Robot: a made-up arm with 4 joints.
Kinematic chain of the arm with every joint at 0, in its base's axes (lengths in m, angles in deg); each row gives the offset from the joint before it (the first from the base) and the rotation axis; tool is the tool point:
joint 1: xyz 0 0 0.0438 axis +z
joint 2: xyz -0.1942 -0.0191 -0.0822 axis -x
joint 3: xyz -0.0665 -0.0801 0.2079 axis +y
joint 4: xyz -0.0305 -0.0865 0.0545 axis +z
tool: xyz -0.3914 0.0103 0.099
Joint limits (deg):
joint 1: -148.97..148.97
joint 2: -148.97..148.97
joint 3: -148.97..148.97
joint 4: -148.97..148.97
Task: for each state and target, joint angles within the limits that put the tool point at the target. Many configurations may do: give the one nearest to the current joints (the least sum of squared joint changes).
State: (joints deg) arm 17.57 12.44 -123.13 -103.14
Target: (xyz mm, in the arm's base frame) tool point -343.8 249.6 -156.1
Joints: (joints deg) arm -8.06 53.27 -125.48 -90.36
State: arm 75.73 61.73 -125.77 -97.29
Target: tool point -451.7 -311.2 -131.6
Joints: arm 66.06 72.44 -119.27 -115.87
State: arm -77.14 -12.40 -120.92 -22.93
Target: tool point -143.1 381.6 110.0
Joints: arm -51.19 -36.02 -99.56 -70.60
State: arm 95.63 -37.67 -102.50 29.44
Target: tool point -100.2 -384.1 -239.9
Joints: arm 90.07 -53.25 -94.13 -9.80
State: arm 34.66 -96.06 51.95 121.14
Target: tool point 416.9 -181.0 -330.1
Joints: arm 66.68 -58.58 33.67 129.32
